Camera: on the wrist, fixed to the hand. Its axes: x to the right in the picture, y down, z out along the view.
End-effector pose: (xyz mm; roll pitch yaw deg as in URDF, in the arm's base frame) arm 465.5 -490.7 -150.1 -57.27 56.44 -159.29
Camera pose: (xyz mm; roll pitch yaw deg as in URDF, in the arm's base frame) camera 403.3 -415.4 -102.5 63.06 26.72 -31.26
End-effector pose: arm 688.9 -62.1 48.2 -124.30 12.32 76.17
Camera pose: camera 677.1 -58.3 156.1 156.92 66.57 -32.65
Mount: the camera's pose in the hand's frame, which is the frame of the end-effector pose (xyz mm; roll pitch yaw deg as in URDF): -22.2 -94.2 -49.3 -0.19 -12.10 85.87
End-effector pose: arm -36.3 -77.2 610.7 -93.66 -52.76 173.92
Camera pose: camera 58.5 -43.9 651.8 -84.97 32.75 -176.02
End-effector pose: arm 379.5 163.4 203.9 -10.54 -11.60 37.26
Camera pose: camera 428.7 73.2 168.8 -12.53 -2.37 123.62
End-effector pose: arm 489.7 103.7 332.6 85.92 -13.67 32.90
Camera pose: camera 467.9 140.2 232.6 -130.07 -77.51 -106.85
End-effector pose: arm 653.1 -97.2 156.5 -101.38 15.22 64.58
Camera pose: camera 682.3 -105.1 260.8 85.21 78.79 -119.28
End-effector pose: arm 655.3 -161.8 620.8 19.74 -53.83 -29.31
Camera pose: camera 663.7 -249.1 556.7 -58.44 -21.57 85.05
